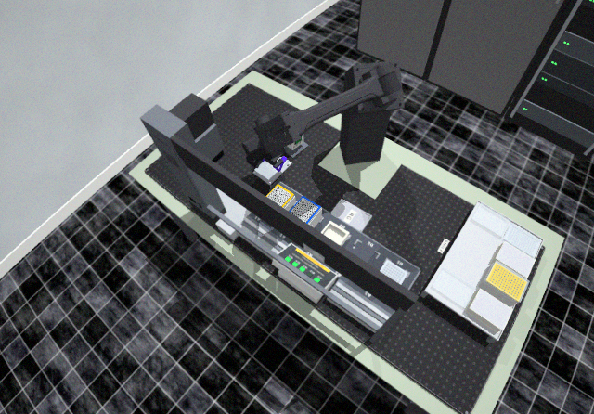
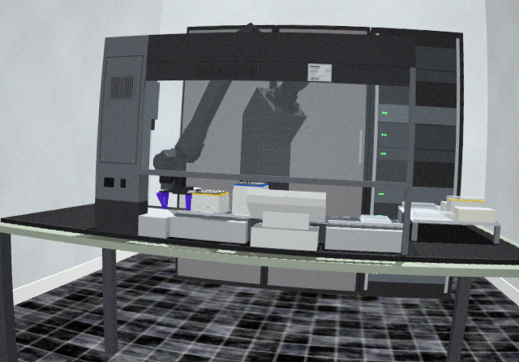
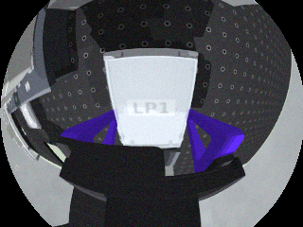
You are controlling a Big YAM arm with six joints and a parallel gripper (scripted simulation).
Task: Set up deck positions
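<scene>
Now: hand 150 mm past the ready button box, 40 mm below it and 20 mm to the left of it. The rest, counted from my hand: blue-rimmed tip rack: 340 mm to the left, 100 mm above, 60 mm ahead; clear plate lid: right at my hand; yellow-rimmed tip rack: 220 mm to the left, 100 mm ahead, 70 mm above.
</scene>
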